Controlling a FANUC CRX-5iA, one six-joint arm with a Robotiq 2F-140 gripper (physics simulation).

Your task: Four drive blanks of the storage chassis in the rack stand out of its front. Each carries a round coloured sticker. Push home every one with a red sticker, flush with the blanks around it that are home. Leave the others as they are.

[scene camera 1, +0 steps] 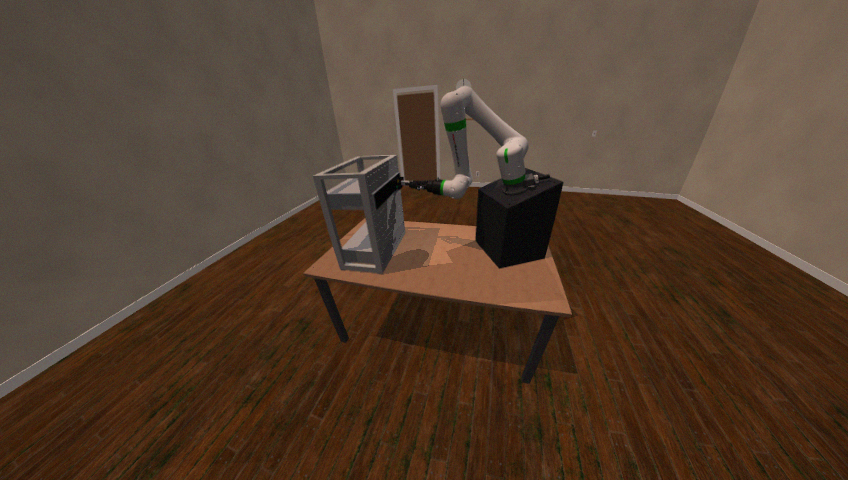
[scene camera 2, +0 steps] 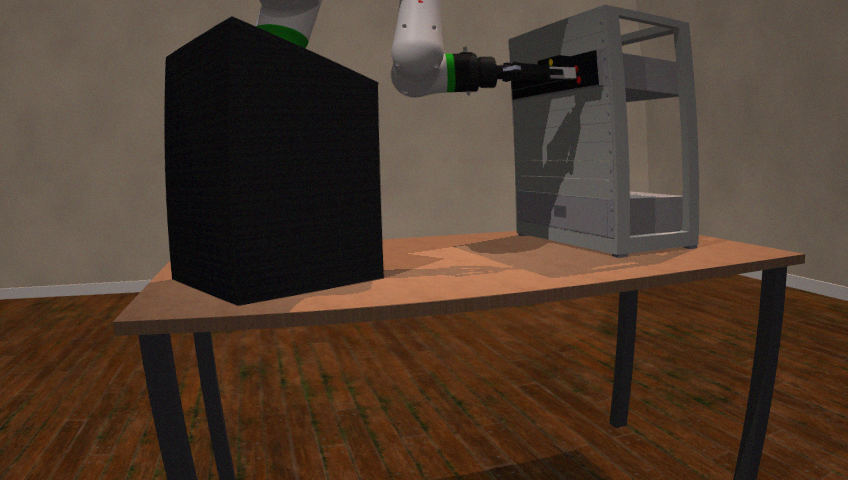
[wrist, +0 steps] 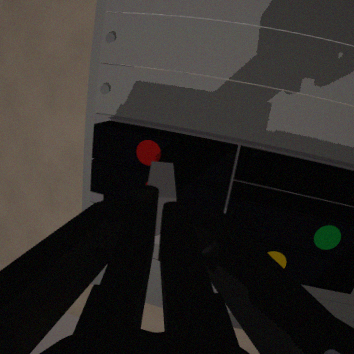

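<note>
The storage chassis point(scene camera 1: 387, 192) point(scene camera 2: 589, 66) point(wrist: 200, 160) is a black band of blanks in the grey rack point(scene camera 1: 368, 228) point(scene camera 2: 620, 178). The upper red sticker point(scene camera 2: 576, 67) point(wrist: 148, 152) shows beside the fingertips; the lower red sticker point(scene camera 2: 579, 79) point(wrist: 147, 183) is nearly hidden behind them in the wrist view. The yellow sticker point(scene camera 2: 550, 61) point(wrist: 278, 259) is partly covered by a finger; the green sticker point(wrist: 327, 237) is right of it, on blanks that stand out. How far the red-stickered blanks stand out I cannot tell. My gripper point(scene camera 1: 404, 182) point(scene camera 2: 576, 73) point(wrist: 160, 179) is shut and empty, its tips at the lower red-stickered blank; contact is unclear.
The rack's grey panels point(wrist: 185, 45) lie next to the black band. The rack stands on a wooden table point(scene camera 1: 476, 285) point(scene camera 2: 726, 252). The arm's black pedestal point(scene camera 1: 517, 226) point(scene camera 2: 273, 178) stands at the table's other end.
</note>
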